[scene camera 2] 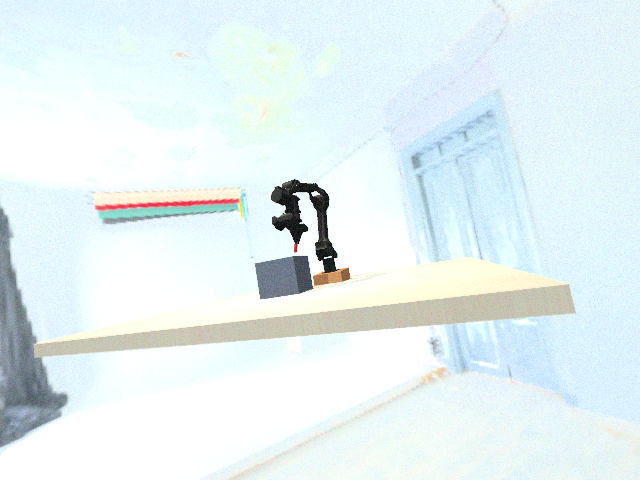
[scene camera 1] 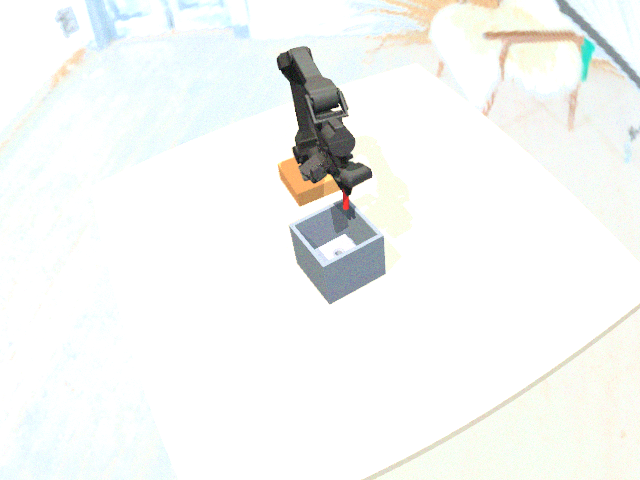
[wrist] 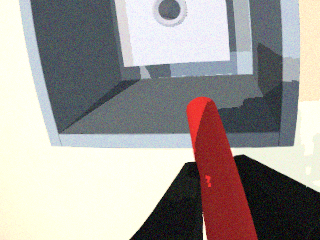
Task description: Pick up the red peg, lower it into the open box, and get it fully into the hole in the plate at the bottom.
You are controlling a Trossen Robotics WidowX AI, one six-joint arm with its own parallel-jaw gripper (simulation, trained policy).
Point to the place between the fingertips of the gripper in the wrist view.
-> At 215,169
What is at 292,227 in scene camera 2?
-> The gripper.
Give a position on a grey box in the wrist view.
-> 87,97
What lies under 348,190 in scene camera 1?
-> The gripper.
